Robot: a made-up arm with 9 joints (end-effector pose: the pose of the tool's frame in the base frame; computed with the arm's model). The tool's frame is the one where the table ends. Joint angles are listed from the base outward.
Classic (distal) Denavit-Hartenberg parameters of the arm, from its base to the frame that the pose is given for. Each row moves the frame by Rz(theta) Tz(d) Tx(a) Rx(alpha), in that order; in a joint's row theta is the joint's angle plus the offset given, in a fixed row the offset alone. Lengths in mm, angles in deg.
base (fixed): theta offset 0; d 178.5; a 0; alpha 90
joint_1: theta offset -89.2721; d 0; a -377.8; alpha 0
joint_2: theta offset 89.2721; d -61.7; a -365.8; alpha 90
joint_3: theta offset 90; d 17.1; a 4.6; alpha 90
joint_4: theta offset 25.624; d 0; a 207; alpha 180
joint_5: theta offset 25.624; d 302.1; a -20.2; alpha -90
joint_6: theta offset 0; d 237.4; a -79; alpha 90
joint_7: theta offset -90; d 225.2; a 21.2; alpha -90
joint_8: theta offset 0; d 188; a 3.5; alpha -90
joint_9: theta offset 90; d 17.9; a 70.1; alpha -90
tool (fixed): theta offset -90; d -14.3; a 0; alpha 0
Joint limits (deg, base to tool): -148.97..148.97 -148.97..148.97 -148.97..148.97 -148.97..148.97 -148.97..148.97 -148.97..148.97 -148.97..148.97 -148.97..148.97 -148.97..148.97
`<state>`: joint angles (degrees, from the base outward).
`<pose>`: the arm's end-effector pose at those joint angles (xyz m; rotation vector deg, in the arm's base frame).
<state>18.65 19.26 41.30 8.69 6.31 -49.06 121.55 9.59 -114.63</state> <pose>-0.7946 0.3259 0.4588 128.09 -106.76 -15.84</pose>
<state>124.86 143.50 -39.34 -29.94 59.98 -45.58 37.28 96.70 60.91</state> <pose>-0.4754 -0.1897 0.8017 17.78 -3.76 120.57</pose>
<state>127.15 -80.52 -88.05 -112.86 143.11 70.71 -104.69 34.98 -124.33</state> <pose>-0.6270 -0.4817 -0.2538 42.20 9.77 119.17</pose>
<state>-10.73 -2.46 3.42 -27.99 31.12 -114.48 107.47 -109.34 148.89</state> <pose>-0.3776 0.3491 0.7679 34.64 124.72 67.79</pose>
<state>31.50 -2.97 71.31 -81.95 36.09 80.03 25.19 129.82 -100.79</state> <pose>-0.4202 0.3758 0.5401 -94.82 -66.41 2.45</pose>
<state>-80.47 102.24 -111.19 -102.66 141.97 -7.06 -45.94 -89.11 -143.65</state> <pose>0.2240 -0.4418 0.3571 67.93 -39.17 150.11</pose>
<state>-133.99 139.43 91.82 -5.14 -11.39 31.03 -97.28 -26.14 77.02</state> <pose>-0.2888 0.5641 -0.1483 166.78 -53.79 18.90</pose>
